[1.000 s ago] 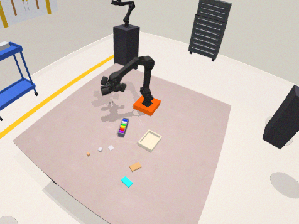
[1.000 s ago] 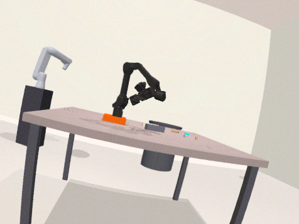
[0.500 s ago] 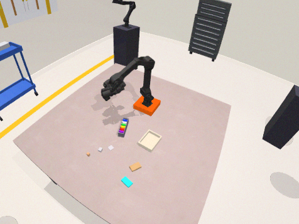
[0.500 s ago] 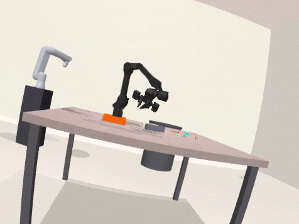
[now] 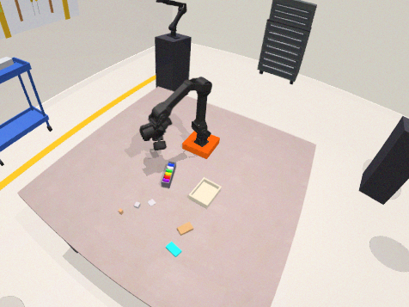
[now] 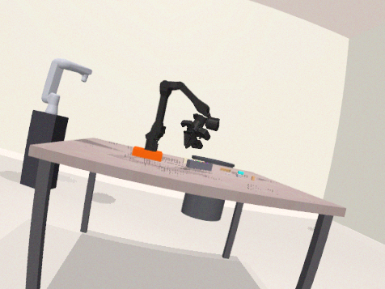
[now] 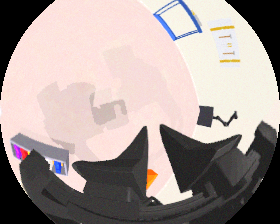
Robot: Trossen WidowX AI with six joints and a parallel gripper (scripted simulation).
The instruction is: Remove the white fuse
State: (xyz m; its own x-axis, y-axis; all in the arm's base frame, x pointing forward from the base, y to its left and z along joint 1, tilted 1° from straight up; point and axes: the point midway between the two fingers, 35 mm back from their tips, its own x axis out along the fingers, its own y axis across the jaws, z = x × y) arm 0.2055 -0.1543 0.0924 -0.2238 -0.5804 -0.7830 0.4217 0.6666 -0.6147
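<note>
Now: gripper tip 18 cm to the right of the white fuse, 8 cm above it and 6 cm short of it. From my gripper tip the other things lie so: small orange cube: 40 cm ahead, 18 cm to the left, 9 cm below; cream tray: 40 cm to the left, 10 cm below, 5 cm ahead; cyan block: 48 cm to the left, 37 cm ahead, 10 cm below.
</note>
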